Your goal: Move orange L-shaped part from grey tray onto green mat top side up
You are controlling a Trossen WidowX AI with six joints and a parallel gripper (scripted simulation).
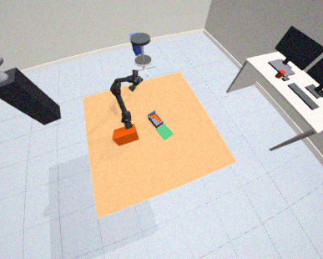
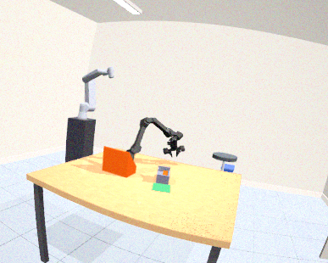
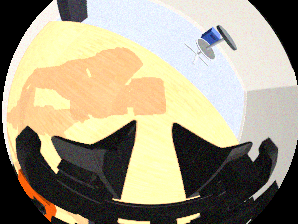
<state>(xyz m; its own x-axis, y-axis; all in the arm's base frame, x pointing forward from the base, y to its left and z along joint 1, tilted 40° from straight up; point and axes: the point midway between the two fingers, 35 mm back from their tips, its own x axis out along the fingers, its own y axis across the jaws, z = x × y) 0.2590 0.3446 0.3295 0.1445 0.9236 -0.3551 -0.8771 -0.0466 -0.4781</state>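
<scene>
Now: the orange l-shaped part 490 mm to the right of my gripper tip, 30 mm below it and 10 mm ahead of it. Also, from my gripper tip: green mat: 650 mm to the right, 90 mm below, 40 mm ahead.
</scene>
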